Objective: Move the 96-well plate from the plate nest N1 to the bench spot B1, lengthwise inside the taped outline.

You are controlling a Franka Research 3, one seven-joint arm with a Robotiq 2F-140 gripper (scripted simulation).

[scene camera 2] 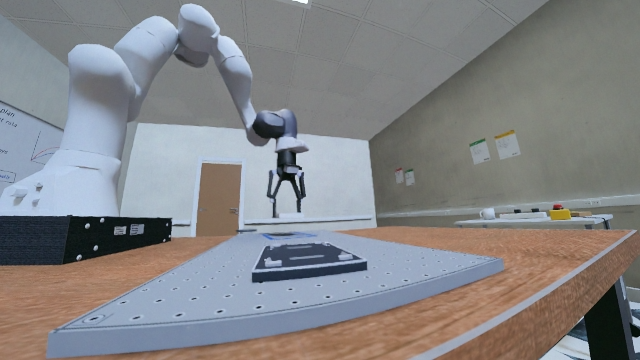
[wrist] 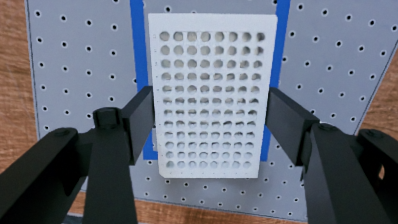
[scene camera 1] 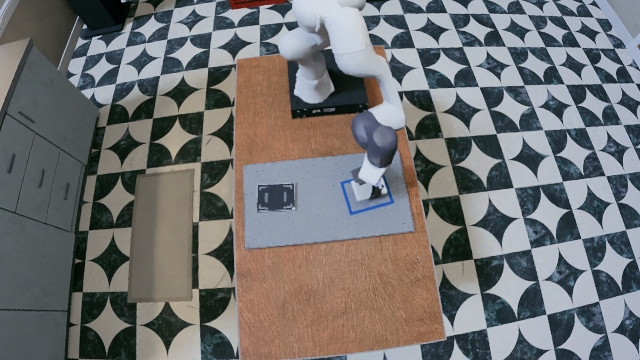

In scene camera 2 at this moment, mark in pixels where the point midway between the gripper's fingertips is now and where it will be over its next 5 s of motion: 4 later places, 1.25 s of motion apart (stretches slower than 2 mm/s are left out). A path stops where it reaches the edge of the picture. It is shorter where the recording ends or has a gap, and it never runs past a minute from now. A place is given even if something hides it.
My gripper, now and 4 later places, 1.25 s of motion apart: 286, 217; 286, 227; 287, 232; 286, 234; 286, 229
